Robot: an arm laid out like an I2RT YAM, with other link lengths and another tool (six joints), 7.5 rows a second.
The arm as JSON. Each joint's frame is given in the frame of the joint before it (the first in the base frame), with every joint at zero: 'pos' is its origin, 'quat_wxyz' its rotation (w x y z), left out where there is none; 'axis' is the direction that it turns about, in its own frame. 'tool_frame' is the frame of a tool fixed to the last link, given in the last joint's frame.
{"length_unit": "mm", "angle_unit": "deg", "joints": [
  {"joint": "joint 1", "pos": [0.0, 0.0, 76.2], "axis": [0.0, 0.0, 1.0]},
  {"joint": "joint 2", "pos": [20.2, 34.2, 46.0], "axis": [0.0, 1.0, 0.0]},
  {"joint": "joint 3", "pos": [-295.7, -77.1, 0.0], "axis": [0.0, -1.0, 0.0]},
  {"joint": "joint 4", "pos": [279.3, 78.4, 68.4], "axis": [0.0, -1.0, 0.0]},
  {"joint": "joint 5", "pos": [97.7, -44.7, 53.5], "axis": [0.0, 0.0, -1.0]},
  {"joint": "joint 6", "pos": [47.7, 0.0, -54.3], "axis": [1.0, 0.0, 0.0]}
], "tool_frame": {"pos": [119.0, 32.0, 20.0], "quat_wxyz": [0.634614, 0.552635, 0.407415, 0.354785]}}
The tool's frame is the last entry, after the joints.
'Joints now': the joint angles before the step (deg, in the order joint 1, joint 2, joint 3, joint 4, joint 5, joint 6). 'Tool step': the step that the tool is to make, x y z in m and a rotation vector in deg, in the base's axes. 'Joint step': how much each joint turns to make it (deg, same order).
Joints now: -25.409 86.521 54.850 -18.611 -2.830 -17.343
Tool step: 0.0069 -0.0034 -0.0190 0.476 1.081 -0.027
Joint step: 0.002 3.381 0.003 2.197 0.045 0.001
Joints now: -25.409 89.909 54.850 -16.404 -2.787 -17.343
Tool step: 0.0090 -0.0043 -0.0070 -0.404 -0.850 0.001
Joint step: -0.004 2.070 -0.008 3.019 -0.003 -0.004
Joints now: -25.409 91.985 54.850 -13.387 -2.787 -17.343
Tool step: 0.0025 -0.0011 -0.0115 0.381 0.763 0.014
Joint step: 0.003 1.846 -0.005 0.999 -0.020 0.002
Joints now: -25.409 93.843 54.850 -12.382 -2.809 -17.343
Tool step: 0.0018 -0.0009 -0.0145 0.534 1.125 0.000
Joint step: -0.006 2.192 -0.001 0.947 -0.004 -0.005
